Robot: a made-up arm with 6 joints.
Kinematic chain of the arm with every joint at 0, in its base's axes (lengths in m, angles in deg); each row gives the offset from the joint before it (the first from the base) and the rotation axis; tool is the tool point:
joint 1: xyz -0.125 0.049 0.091 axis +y
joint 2: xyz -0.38 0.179 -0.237 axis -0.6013 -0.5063 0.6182
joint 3: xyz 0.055 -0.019 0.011 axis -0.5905 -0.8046 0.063
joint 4: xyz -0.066 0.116 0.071 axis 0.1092 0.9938 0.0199
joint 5: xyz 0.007 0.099 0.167 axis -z
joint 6: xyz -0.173 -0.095 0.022 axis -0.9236 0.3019 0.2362
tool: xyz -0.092 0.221 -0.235
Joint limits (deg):
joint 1: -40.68..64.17
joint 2: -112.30..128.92
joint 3: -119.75..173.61
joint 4: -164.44..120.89
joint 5: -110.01..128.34
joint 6: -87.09..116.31
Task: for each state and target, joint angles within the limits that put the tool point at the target. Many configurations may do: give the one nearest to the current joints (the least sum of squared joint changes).
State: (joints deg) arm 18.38 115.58 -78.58 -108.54 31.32 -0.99
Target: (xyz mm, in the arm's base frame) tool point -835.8 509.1 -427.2
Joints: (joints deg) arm 3.42 117.92 -81.52 -107.69 44.31 -15.77
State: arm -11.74 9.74 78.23 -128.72 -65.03 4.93
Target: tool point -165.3 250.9 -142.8
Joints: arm -25.55 7.89 90.50 -123.19 -52.46 -10.33
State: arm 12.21 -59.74 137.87 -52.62 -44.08 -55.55
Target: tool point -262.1 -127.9 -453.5
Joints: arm -1.56 -41.98 161.92 -64.96 -43.83 -53.40
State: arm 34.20 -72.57 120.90 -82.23 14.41 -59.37
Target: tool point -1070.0 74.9 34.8
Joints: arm 63.60 -78.25 155.46 -86.78 1.58 -87.09
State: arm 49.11 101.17 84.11 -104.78 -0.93 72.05
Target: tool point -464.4 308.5 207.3
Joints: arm 16.63 93.69 82.02 -102.96 -22.80 70.69
